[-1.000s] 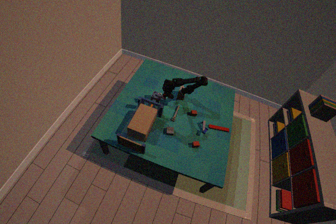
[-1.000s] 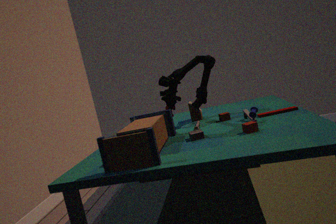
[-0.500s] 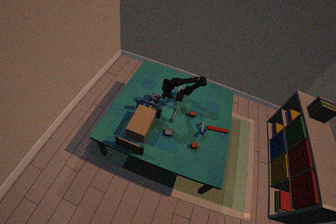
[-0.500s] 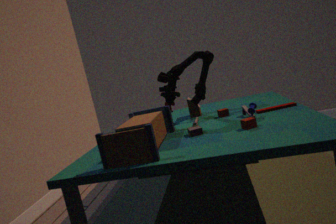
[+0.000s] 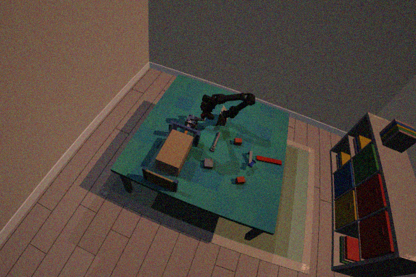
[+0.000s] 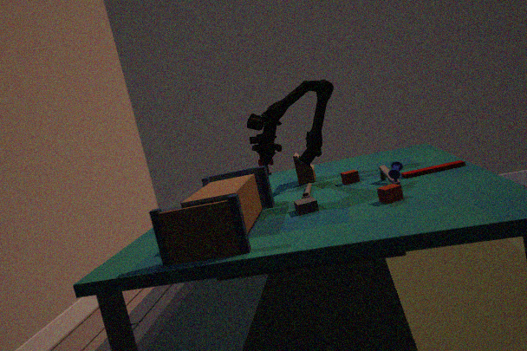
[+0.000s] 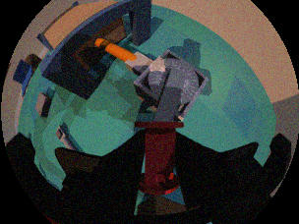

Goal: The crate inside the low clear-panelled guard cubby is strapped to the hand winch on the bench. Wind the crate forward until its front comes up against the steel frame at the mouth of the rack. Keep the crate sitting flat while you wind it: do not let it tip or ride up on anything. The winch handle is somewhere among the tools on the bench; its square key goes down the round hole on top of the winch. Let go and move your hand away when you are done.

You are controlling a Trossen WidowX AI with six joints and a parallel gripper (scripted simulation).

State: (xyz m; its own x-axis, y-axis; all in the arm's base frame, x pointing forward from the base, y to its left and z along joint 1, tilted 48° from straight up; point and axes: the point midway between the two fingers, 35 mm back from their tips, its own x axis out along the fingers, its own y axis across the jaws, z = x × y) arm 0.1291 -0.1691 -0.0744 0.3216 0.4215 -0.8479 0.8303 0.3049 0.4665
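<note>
Now: the red-knobbed handle 30 mm below my gripper tip and 20 mm to the right of it. The rest, counted from my gripper tip: red knob (10 mm to the left, 10 mm behind); winch (100 mm below, 90 mm to the right); steel frame (180 mm ahead, 90 mm to the right, 30 mm below).
</note>
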